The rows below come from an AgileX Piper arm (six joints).
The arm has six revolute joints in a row. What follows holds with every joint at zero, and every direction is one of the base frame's.
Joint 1 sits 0.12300 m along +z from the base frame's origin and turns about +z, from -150.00 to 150.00 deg.
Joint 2 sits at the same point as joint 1 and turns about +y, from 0.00 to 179.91 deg.
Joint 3 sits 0.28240 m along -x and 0.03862 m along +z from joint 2 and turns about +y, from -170.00 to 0.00 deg.
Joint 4 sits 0.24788 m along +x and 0.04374 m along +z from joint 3 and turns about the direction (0.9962, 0, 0.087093), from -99.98 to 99.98 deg.
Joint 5 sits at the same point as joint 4 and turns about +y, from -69.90 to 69.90 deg.
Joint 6 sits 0.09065 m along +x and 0.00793 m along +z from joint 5 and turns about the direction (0.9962, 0, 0.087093), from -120.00 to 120.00 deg.
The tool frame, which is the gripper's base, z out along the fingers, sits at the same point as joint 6; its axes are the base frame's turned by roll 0.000, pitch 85.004 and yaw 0.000 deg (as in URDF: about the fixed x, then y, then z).
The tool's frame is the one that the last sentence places.
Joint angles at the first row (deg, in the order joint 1, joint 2, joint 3, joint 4, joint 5, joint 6):
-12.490, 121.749, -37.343, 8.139, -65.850, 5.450
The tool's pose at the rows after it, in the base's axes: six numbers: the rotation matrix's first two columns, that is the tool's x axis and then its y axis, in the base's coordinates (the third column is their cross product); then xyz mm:
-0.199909 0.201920 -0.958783 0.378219 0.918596 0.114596 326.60 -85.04 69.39
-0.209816 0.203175 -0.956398 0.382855 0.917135 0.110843 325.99 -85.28 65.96
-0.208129 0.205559 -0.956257 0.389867 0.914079 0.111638 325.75 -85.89 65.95
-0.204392 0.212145 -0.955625 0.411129 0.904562 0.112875 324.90 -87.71 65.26
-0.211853 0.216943 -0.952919 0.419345 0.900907 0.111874 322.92 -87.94 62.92
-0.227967 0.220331 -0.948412 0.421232 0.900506 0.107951 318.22 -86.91 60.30
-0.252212 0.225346 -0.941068 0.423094 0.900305 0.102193 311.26 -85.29 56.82
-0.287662 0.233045 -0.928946 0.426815 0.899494 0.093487 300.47 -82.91 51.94
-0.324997 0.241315 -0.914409 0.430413 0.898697 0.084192 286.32 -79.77 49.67
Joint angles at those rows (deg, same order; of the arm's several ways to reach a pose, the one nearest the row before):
-12.490, 123.553, -37.806, 8.589, -65.778, 5.391
-12.490, 124.131, -37.825, 8.848, -65.730, 5.228
-12.491, 124.130, -37.825, 9.298, -65.729, 5.206
-12.489, 124.252, -37.827, 10.676, -65.780, 5.092
-12.489, 124.513, -37.510, 11.134, -65.780, 5.092
-12.490, 124.556, -36.501, 11.133, -65.840, 5.093
-12.490, 124.554, -35.010, 11.082, -65.837, 5.092
-12.490, 124.555, -32.739, 11.081, -65.888, 5.093
-12.489, 123.823, -29.630, 11.082, -65.888, 5.093

